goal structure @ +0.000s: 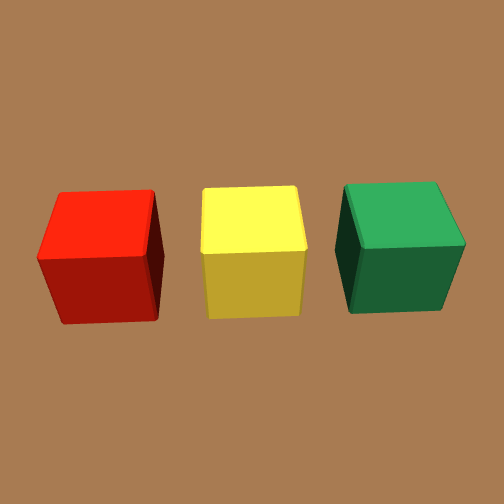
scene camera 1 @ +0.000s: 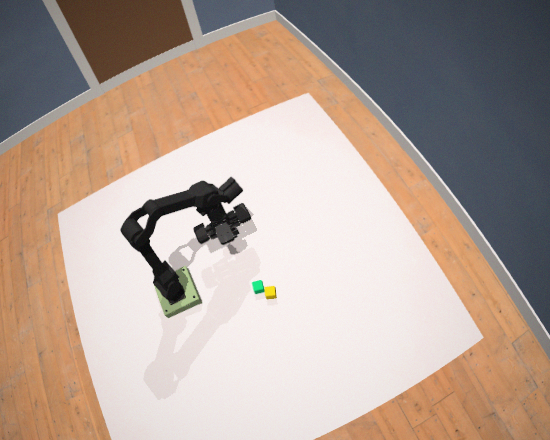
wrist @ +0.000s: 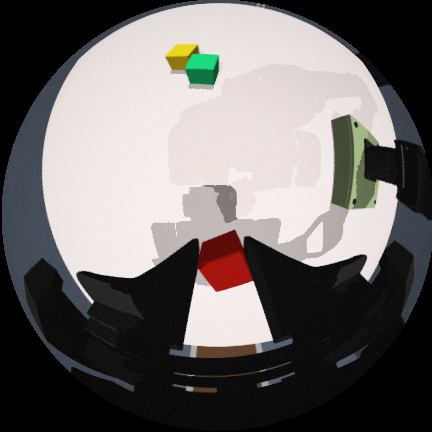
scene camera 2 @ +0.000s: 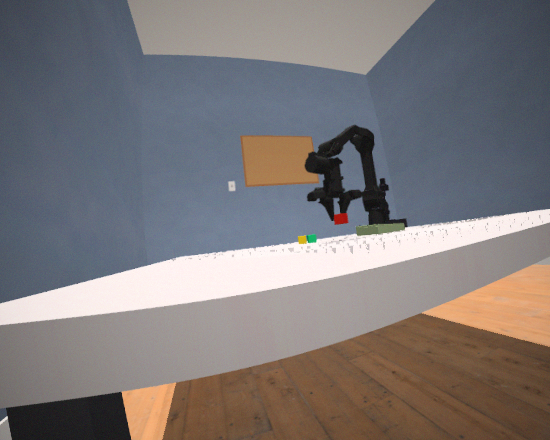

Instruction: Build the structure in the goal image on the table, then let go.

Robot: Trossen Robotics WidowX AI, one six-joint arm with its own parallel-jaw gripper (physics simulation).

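Places are measured from the arm's base along level axes (x ahead, y left, z up), in millimetres.
Where they show: gripper, fingertip midpoint: [wrist: 220, 242] [scene camera 2: 337, 220]; arm's base, link origin: [scene camera 1: 175, 293] [wrist: 370, 161] [scene camera 2: 377, 225].
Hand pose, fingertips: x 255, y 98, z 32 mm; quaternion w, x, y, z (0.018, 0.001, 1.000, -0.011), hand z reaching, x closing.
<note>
Things, the pixels of their top centre, and the offset from my fingertips. Level surfaces: height alone.
- red cube, top centre: [wrist: 226, 274] [scene camera 2: 340, 213] 3 mm back, 16 mm left, 20 mm up
- green cube, top centre: [wrist: 201, 60] [scene camera 1: 257, 285] [scene camera 2: 311, 234] 14 mm ahead, 196 mm right, 34 mm down
- yellow cube, top centre: [wrist: 180, 49] [scene camera 1: 269, 290] [scene camera 2: 301, 236] 41 mm ahead, 232 mm right, 34 mm down
- white table, surface height: 67 mm down
A red cube [scene camera 2: 341, 218] [wrist: 225, 262] is held tilted between the fingertips, above the table. My gripper [scene camera 2: 340, 218] [wrist: 220, 242] is shut on it. In scene camera 1 the arm's hand hides the red cube. A green cube [scene camera 1: 258, 287] [scene camera 2: 312, 238] [wrist: 202, 69] and a yellow cube [scene camera 1: 270, 292] [scene camera 2: 302, 240] [wrist: 181, 56] stand on the white table [scene camera 1: 350, 300] [scene camera 2: 200, 280] [wrist: 110, 125], side by side and close together; whether they touch is hard to tell. The gripper is off to one side of the two cubes, higher than them.
The arm's green base plate [scene camera 1: 195, 295] [scene camera 2: 367, 230] [wrist: 342, 165] is on the table, to the left of the two cubes in scene camera 1. The arm's shadow falls on the table between the base and the cubes.
</note>
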